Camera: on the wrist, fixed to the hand. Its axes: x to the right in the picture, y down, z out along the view.
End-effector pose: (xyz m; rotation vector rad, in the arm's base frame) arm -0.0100 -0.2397 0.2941 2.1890 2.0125 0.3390
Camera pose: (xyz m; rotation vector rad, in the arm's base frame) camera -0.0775 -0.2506 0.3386 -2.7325 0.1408 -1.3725
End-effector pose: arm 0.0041 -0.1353 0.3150 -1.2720 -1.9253 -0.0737
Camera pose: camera 0.0007 -0.1984 0.3667 -2.3674 -0.1653 -0.0885
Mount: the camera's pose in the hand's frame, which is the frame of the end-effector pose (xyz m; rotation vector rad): -0.0130 -0.0524 -0.0612 -0.4737 0.5631 1.5105
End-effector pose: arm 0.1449 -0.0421 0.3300 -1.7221 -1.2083 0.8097
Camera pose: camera 0.1732 -0.0629 0.4037 -2.9189 0.5433 0.7027
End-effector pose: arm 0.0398 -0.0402 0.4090 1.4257 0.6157 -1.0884
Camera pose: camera 0.0049 0.0308 0.3889 1.2568 0.0230 0.6241
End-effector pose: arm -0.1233 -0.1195 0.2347 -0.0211 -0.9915 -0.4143
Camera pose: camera -0.0983 -0.1760 0.1813 -0.9663 -0.1120 0.7275
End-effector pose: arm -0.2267 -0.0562 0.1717 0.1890 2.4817 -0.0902
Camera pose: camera -0.2614 -0.1026 0.2291 1.9330 2.0807 1.2671
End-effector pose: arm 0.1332 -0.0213 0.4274 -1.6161 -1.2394 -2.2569
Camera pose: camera 0.0665 -0.0314 0.3814 -1.0848 0.6042 -1.6272
